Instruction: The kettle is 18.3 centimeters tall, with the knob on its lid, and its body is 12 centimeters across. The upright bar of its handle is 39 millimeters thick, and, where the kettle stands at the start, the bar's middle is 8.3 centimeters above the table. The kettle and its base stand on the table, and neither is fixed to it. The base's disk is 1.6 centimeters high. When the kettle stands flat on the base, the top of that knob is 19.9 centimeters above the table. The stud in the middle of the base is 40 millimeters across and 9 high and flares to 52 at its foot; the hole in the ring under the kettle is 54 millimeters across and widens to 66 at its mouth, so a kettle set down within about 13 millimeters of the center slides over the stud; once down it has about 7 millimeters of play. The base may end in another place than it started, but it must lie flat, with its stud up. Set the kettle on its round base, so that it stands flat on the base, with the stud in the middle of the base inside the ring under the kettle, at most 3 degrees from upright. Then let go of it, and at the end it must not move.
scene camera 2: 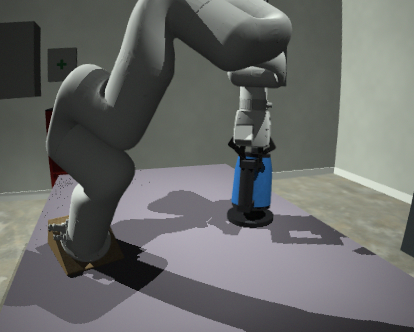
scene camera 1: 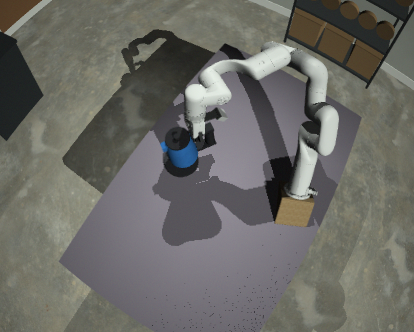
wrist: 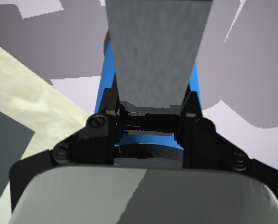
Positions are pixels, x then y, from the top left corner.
Scene:
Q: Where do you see a blue kettle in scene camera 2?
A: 249, 194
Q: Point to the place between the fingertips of my gripper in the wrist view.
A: At 150, 87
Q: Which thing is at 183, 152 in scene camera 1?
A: A blue kettle.

